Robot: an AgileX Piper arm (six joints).
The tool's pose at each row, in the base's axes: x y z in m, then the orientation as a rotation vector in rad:
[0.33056, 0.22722, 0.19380, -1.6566, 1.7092, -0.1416]
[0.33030, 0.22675, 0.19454, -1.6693, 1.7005, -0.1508]
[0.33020, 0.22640, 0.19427, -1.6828, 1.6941, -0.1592]
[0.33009, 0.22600, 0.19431, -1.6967, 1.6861, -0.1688]
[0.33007, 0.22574, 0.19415, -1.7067, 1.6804, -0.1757]
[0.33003, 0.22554, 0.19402, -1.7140, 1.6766, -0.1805]
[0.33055, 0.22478, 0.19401, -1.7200, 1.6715, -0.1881]
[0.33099, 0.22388, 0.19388, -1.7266, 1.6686, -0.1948]
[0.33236, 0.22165, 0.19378, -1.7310, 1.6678, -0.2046]
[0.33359, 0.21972, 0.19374, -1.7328, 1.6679, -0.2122]
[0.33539, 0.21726, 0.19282, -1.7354, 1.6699, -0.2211]
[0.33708, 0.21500, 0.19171, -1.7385, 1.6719, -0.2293]
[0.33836, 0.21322, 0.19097, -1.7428, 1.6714, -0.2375]
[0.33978, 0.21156, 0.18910, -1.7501, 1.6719, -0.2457]
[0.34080, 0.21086, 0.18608, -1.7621, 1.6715, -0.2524]
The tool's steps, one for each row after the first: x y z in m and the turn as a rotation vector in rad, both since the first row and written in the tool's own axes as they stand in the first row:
[0.00008, -0.00027, -0.00087, -0.0001, 0.0032, -0.0137]
[0.00050, -0.00010, -0.00087, -0.0021, 0.0078, -0.0266]
[0.00083, -0.00009, -0.00112, -0.0031, 0.0122, -0.0407]
[0.00113, -0.00003, -0.00113, -0.0040, 0.0154, -0.0509]
[0.00136, 0.00004, -0.00114, -0.0049, 0.0179, -0.0580]
[0.00211, -0.00050, -0.00114, -0.0031, 0.0206, -0.0659]
[0.00302, -0.00093, -0.00116, -0.0030, 0.0245, -0.0728]
[0.00522, -0.00236, -0.00122, -0.0009, 0.0308, -0.0783]
[0.00710, -0.00365, -0.00128, 0.0015, 0.0356, -0.0814]
[0.00990, -0.00501, -0.00059, 0.0032, 0.0425, -0.0844]
[0.01258, -0.00615, 0.00025, 0.0043, 0.0493, -0.0875]
[0.01463, -0.00708, 0.00078, 0.0055, 0.0548, -0.0924]
[0.01707, -0.00748, 0.00226, 0.0044, 0.0620, -0.0984]
[0.01908, -0.00676, 0.00473, -0.0001, 0.0693, -0.1068]

